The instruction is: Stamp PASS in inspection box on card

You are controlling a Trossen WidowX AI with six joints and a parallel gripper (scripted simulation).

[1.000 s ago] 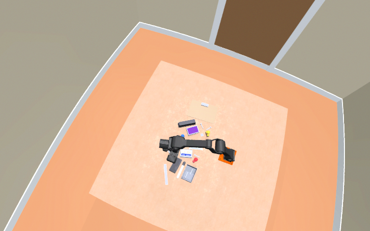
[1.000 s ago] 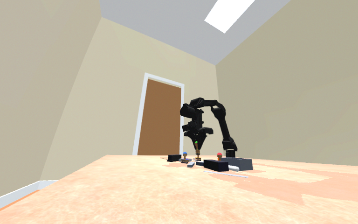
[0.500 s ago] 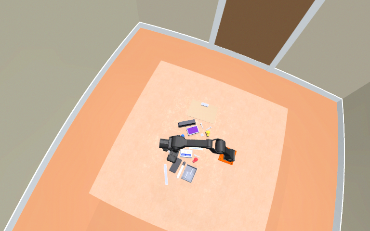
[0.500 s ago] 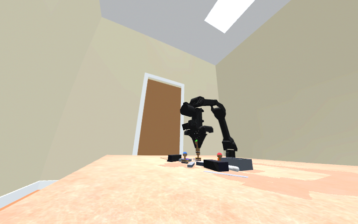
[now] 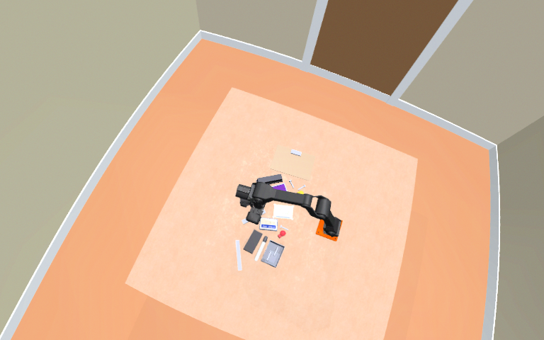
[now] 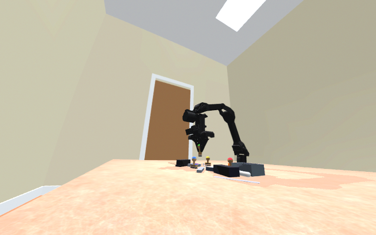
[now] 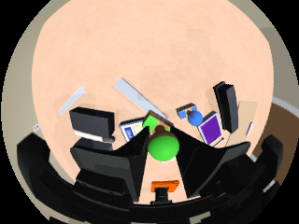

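Now: the purple ink pad 15 cm to the right of my gripper tip, 9 cm below it and 6 cm behind it. Round my gripper tip: blue-knobbed stamp (7 cm to the right, 7 cm below); grey bar (8 cm below, 3 cm to the left, 1 cm ahead); green-knobbed stamp (right at my gripper tip).
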